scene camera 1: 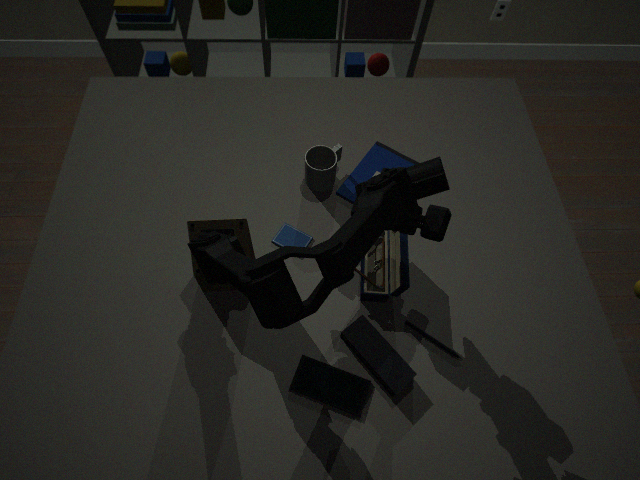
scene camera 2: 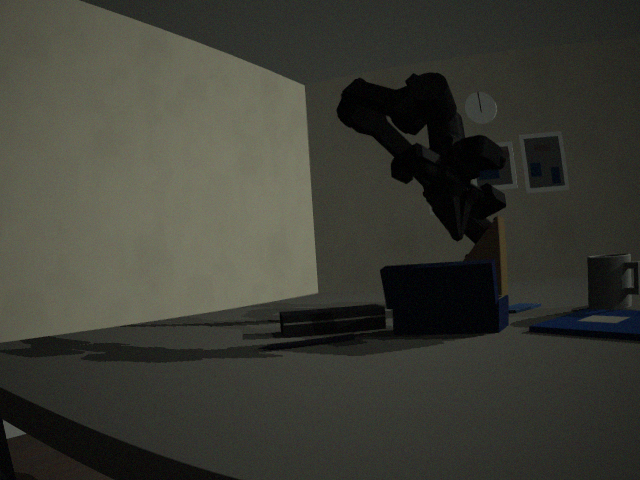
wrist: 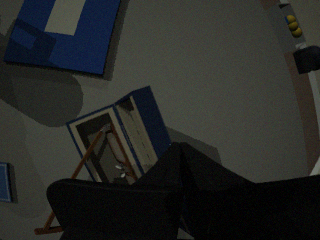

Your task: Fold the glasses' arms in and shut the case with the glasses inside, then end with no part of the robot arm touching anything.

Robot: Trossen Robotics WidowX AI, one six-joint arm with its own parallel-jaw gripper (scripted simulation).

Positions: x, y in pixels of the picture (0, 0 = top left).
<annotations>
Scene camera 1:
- my gripper: 407, 229
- blue book: 380, 156
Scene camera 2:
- my gripper: 457, 239
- blue glasses case: 477, 319
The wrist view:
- my gripper: 178, 148
</annotations>
